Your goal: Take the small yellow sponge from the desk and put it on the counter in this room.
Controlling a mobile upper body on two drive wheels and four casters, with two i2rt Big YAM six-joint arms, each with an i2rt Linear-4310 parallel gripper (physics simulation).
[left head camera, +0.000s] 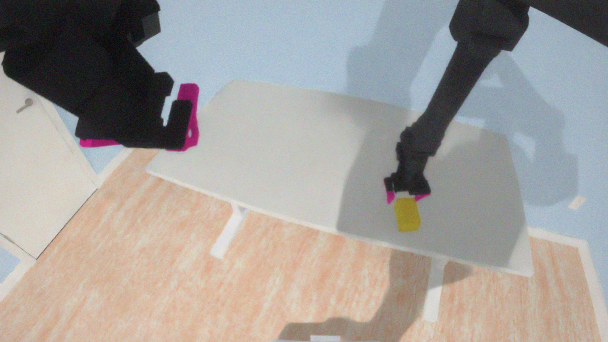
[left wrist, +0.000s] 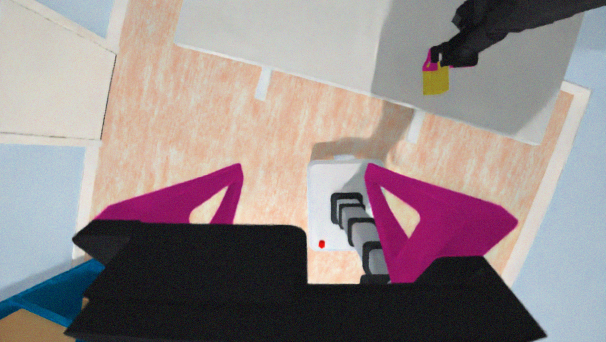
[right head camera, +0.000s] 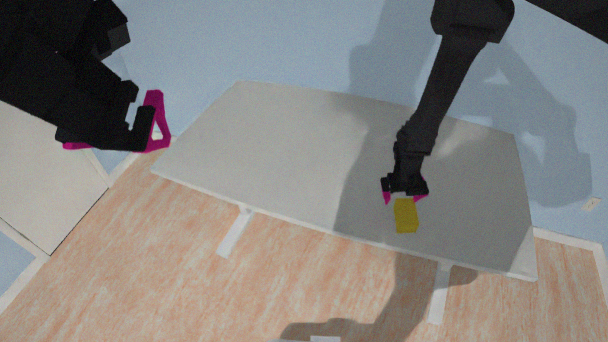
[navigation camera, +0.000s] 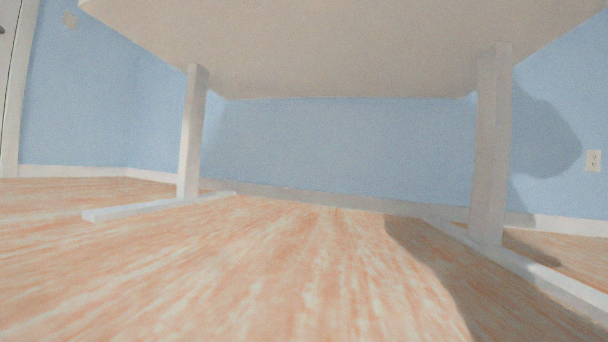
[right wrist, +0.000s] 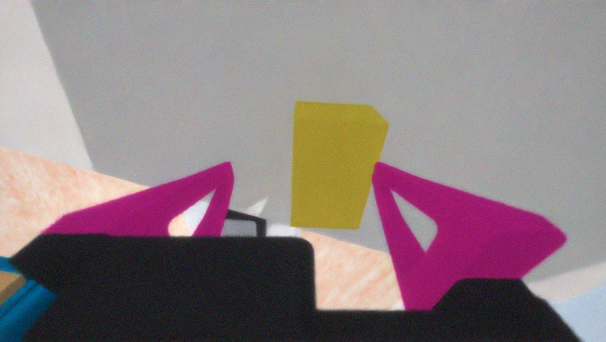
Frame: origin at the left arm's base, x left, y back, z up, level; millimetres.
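Where they show: left gripper, between the fingertips: [left head camera: 162, 138] [left wrist: 303, 170] [right head camera: 140, 140]; right gripper, between the fingertips: [left head camera: 402, 201] [left wrist: 436, 67] [right head camera: 400, 201] [right wrist: 303, 170].
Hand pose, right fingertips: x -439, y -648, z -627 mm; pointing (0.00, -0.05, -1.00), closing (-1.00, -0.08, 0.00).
Observation:
After its pixels a point has its place.
The small yellow sponge [left head camera: 408, 217] @(x -457, y -598, z -645 mm) [right head camera: 406, 217] @(x -458, y -602, z -645 mm) [left wrist: 436, 84] @(x -452, y -597, z -645 mm) [right wrist: 332, 185] @(x -464, y -625, z -645 mm) lies on the pale desk [left head camera: 260, 140] @(x 55, y -1000, z -690 mm) [right head camera: 270, 140] @(x 22, y -1000, z -690 mm) [left wrist: 300, 30] @(x 30, y -837, z -690 mm) [right wrist: 150, 75] @(x -319, y -684, z -690 mm), in shadow near its front edge. My right gripper [left head camera: 404, 200] @(x -439, y -648, z -627 mm) [right head camera: 401, 201] @(x -439, y -648, z -627 mm) [left wrist: 436, 67] @(x -439, y -648, z -627 mm) [right wrist: 303, 170] @(x -439, y -648, z -627 mm) is open above the sponge's far end. In the right wrist view the sponge shows between its fingertips, closer to the right-hand one, whose tip overlaps its edge. My left gripper [left head camera: 137, 120] [right head camera: 110, 122] [left wrist: 303, 170] @(x 4, y -342, z -132 mm) is open and empty, raised off to the left. The counter does not show in these views.
The desk stands on two white legs [navigation camera: 192, 130] @(x 285, y -1129, z -1047 mm) [navigation camera: 487, 150] @(x -855, y -774, z -1075 mm) with feet on the wood floor. A pale door [left head camera: 45, 175] @(x 1750, y -1032, z -974 mm) [right head camera: 40, 175] @(x 1781, y -936, z -875 mm) [left wrist: 50, 80] @(x 1781, y -934, z -1049 mm) is at the left. My white base [left wrist: 322, 180] @(x -68, y -190, z -1150 mm) is in front of the desk. A blue container [left wrist: 65, 292] [right wrist: 30, 302] shows at lower left.

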